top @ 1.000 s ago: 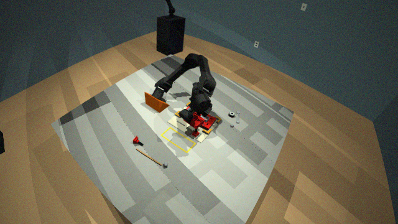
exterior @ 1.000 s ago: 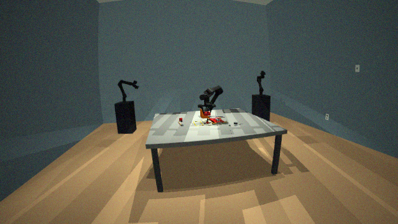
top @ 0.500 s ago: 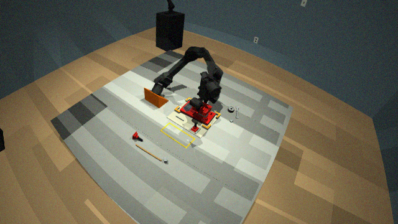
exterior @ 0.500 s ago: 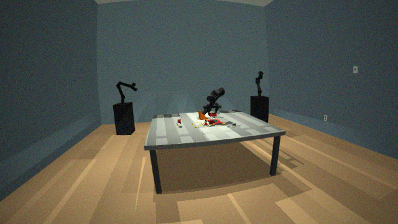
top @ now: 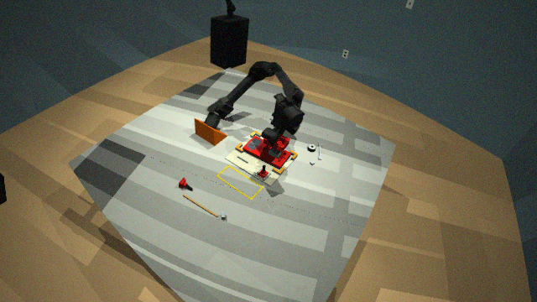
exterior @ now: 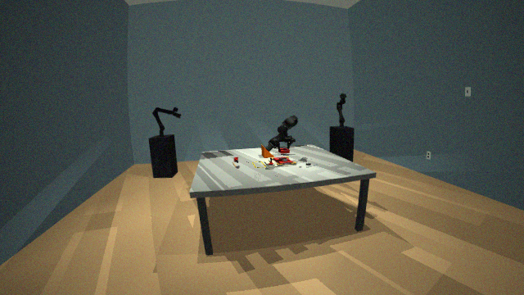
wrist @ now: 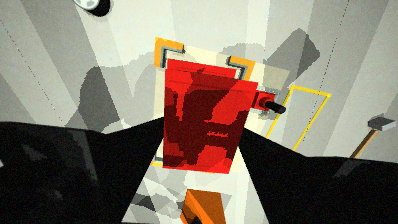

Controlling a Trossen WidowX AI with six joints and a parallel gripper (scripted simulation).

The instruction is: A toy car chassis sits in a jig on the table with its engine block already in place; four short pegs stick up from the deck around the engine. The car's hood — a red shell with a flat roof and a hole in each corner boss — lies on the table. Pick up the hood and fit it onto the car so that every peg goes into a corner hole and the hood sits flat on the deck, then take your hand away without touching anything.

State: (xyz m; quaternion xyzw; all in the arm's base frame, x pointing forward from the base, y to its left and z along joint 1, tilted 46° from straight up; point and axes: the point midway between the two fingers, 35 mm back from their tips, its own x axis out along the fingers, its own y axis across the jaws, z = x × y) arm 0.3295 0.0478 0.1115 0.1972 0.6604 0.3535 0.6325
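Now: the grey engine block 80 mm below my gripper tip and 10 mm to the left of it. From my gripper tip the other things lie so: red hood: right at my gripper tip; wooden-handled hammer: 410 mm to the right, 100 mm below, 30 mm behind; wrench: 210 mm to the left, 130 mm ahead, 100 mm below.
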